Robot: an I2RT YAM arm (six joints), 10 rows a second.
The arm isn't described. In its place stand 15 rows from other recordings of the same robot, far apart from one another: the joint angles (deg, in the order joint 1, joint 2, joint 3, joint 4, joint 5, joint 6), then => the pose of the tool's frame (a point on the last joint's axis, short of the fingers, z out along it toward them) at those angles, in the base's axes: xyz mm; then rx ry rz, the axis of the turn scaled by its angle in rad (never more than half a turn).
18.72 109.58 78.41 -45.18 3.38 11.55 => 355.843 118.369 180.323 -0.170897 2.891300 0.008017
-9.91 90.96 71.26 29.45 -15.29 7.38 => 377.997 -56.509 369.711 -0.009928 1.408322 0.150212
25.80 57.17 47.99 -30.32 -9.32 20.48 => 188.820 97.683 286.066 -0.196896 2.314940 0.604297
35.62 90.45 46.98 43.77 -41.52 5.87 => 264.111 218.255 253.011 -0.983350 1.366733 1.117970
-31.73 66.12 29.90 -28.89 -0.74 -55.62 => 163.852 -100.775 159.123 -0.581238 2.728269 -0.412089
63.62 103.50 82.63 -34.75 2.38 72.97 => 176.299 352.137 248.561 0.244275 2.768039 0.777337
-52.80 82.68 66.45 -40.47 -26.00 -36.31 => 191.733 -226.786 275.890 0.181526 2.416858 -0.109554
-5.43 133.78 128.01 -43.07 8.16 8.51 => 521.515 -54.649 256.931 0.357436 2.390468 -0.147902
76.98 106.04 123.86 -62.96 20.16 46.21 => 98.375 370.973 423.180 -0.465142 2.351678 0.665895
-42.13 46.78 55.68 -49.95 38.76 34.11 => 95.343 -116.292 336.240 1.638277 1.516152 -0.843590
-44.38 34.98 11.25 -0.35 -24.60 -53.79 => 117.025 -93.784 177.783 -0.445233 1.967328 -0.693427
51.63 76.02 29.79 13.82 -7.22 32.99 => 158.703 207.658 175.677 -0.451308 2.257338 0.958538
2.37 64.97 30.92 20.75 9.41 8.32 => 251.112 4.568 240.139 0.209999 1.787476 -0.014808
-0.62 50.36 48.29 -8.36 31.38 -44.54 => 201.039 -20.714 349.012 -0.282284 1.824590 -1.041108
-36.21 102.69 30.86 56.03 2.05 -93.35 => 254.892 -188.199 127.145 -1.015660 1.926798 -1.506728
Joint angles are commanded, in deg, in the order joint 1, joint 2, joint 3, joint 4, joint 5, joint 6. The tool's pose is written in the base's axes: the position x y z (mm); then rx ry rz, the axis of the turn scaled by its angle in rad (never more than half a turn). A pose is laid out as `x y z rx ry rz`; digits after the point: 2 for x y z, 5 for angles.
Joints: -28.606 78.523 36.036 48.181 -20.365 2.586
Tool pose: 265.37 -130.61 261.64 0.11275 1.47424 -0.10686
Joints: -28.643 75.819 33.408 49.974 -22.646 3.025
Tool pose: 254.59 -123.44 262.58 0.07482 1.44761 -0.08172
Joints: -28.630 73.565 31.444 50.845 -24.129 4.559
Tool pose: 246.18 -117.81 263.05 0.06522 1.43061 -0.04714
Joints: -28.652 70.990 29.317 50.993 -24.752 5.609
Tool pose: 236.91 -112.46 262.25 0.06565 1.42173 -0.02781
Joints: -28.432 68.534 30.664 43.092 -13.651 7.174
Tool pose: 234.19 -117.24 266.04 0.26607 1.45940 -0.12419
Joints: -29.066 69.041 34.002 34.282 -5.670 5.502
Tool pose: 237.73 -128.11 267.05 0.39752 1.53864 -0.24290
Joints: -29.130 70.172 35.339 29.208 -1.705 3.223
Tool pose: 240.63 -132.88 260.42 0.44589 1.61837 -0.31668
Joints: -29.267 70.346 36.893 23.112 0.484 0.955
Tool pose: 241.07 -135.44 257.45 0.46629 1.70296 -0.36738
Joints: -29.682 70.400 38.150 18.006 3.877 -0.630
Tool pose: 239.30 -139.16 255.27 0.50837 1.76893 -0.43429
